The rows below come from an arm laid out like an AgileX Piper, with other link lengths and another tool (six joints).
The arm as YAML. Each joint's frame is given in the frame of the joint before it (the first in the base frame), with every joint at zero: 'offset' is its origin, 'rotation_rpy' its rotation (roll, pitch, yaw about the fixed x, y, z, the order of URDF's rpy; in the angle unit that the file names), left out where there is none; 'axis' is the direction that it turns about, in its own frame. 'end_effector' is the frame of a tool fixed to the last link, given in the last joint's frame.
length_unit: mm
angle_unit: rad
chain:
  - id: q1
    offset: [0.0, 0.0, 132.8]
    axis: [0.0, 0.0, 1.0]
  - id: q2
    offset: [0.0, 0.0, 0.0]
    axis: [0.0, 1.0, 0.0]
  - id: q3
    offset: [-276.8, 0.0, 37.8]
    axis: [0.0, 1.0, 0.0]
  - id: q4
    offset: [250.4, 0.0, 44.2]
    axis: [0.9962, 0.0, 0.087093]
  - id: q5
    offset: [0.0, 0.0, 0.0]
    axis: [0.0, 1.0, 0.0]
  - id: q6
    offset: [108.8, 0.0, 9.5]
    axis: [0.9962, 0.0, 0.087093]
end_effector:
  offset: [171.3, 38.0, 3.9]
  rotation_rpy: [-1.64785, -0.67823, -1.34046]
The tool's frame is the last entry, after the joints.
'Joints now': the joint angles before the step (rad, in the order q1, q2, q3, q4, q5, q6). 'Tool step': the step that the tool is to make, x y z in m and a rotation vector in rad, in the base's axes. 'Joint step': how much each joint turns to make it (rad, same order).
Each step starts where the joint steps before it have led.
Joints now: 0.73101 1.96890 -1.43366 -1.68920 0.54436 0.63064
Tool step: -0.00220 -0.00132 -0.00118 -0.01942 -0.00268 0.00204
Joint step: 0.00554 -0.00339 0.00998 -0.00389 0.00962 -0.01076
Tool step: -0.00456 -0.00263 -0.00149 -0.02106 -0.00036 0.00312
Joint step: 0.00656 -0.01185 0.02219 -0.00492 0.00957 -0.00909
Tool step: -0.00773 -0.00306 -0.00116 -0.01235 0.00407 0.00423
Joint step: 0.00789 -0.02351 0.03574 -0.00404 0.00618 0.00010
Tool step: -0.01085 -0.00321 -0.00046 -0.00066 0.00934 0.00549
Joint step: 0.00882 -0.03560 0.04702 0.00039 0.00074 0.00760
